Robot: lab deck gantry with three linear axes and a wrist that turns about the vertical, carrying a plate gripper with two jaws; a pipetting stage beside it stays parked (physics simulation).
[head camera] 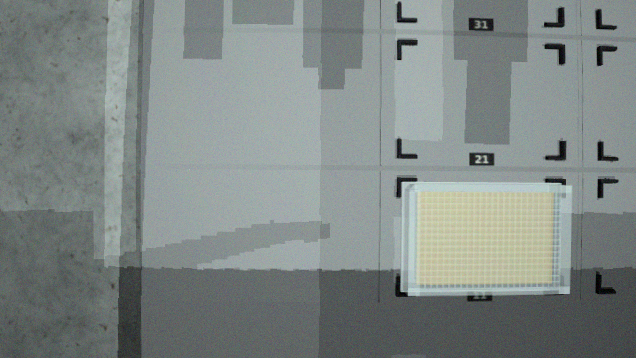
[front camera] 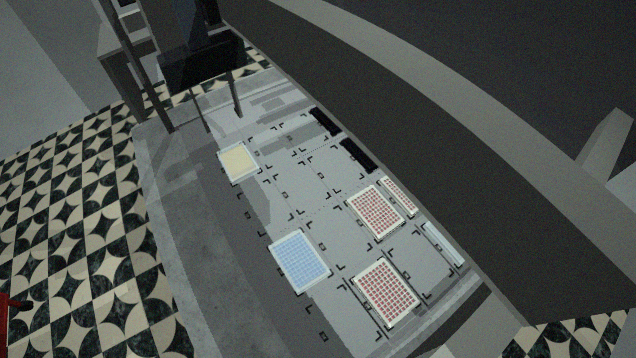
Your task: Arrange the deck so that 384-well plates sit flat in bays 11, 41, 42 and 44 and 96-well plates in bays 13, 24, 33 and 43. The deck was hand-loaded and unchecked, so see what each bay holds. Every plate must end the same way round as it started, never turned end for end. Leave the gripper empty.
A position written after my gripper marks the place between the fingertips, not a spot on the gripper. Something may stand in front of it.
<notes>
In view: my gripper [front camera: 222, 120] and a bay 22 [front camera: 306, 192].
</notes>
